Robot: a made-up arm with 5 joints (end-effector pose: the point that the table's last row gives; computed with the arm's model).
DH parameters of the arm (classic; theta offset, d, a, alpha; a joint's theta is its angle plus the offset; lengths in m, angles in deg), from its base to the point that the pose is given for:
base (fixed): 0 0 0.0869 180
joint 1: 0 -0.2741 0.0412 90
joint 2: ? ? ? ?
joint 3: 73.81 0 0.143 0
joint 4: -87.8 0.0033 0 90
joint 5: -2.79 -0.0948 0 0
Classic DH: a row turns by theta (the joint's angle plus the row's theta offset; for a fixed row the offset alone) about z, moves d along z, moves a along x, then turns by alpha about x.
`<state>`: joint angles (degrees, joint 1 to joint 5).
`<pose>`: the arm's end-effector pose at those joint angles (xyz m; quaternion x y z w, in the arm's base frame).
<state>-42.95 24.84 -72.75 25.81 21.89</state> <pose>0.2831 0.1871 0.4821 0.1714 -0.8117 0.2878 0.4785</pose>
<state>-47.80 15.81 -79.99 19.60 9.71</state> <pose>0.2227 0.1547 0.5414 0.3222 -0.8644 0.1774 0.3428</pose>
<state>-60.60 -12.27 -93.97 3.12 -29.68</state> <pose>0.0726 -0.0186 0.5823 -0.7210 0.6834 0.0278 0.1109</pose>
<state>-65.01 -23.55 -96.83 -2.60 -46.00</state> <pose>0.0413 -0.0900 0.5533 -0.8032 0.5236 0.0401 0.2811</pose>
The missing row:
joint 2: -76.02 0 0.0803 0
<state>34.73 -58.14 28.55 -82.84 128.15</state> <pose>0.1468 -0.0375 0.4947 0.9661 0.1696 0.1383 0.1368</pose>
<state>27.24 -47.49 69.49 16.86 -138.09</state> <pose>0.2709 -0.0910 0.2332 0.3613 -0.2363 -0.8972 0.0933</pose>
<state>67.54 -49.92 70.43 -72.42 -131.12</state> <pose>0.1619 -0.1728 0.3688 -0.5174 0.7911 0.3205 0.0607</pose>
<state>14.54 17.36 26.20 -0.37 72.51</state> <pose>0.3389 -0.0619 0.1833 -0.2665 -0.2947 0.4250 0.8133</pose>
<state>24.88 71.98 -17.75 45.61 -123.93</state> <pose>0.2635 -0.0783 0.0736 -0.0665 0.0540 -0.9659 0.2444</pose>
